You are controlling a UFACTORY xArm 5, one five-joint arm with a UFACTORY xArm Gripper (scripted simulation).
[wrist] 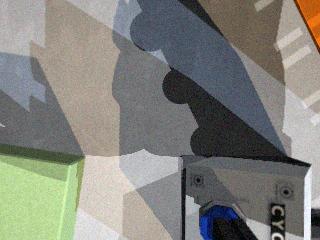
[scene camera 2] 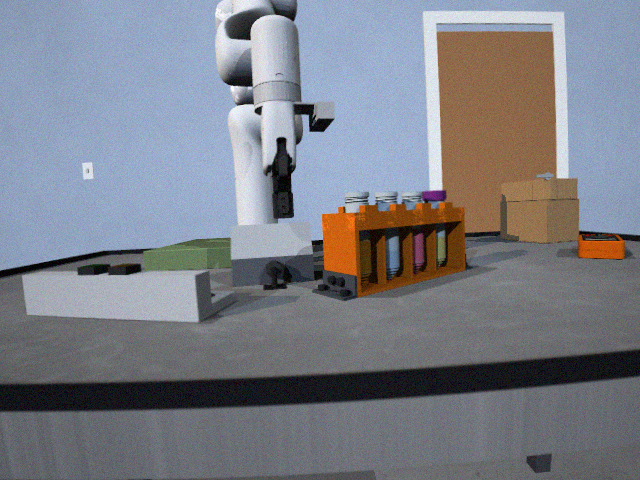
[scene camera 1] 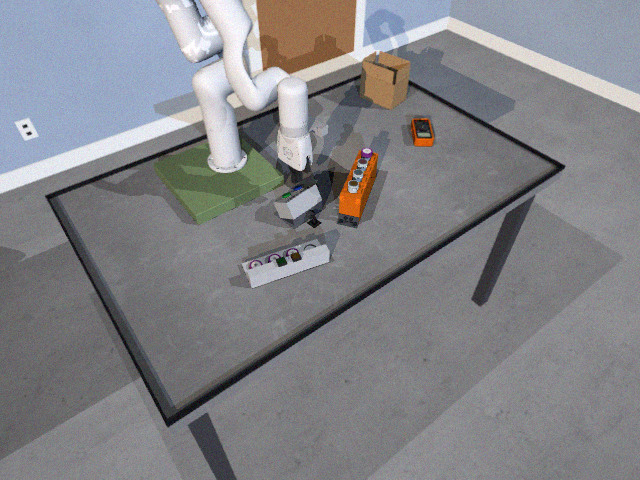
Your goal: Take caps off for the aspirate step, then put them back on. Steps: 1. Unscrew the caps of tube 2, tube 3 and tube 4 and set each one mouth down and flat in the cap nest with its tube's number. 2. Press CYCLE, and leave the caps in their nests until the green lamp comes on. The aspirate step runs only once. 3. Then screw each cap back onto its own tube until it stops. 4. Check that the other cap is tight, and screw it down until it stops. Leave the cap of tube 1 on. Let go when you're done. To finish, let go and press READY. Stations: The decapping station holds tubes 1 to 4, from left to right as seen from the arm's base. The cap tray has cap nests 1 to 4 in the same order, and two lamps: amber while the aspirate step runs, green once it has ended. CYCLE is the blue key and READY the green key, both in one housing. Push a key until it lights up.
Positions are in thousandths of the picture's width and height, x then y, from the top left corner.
Scene:
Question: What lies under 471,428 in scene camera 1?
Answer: A grey key housing.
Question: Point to a cardboard box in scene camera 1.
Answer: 590,178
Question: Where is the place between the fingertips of my gripper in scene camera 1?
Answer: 463,378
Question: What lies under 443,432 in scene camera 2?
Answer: My gripper.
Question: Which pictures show the cardboard box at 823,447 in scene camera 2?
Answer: Scene camera 2 and scene camera 1 only.

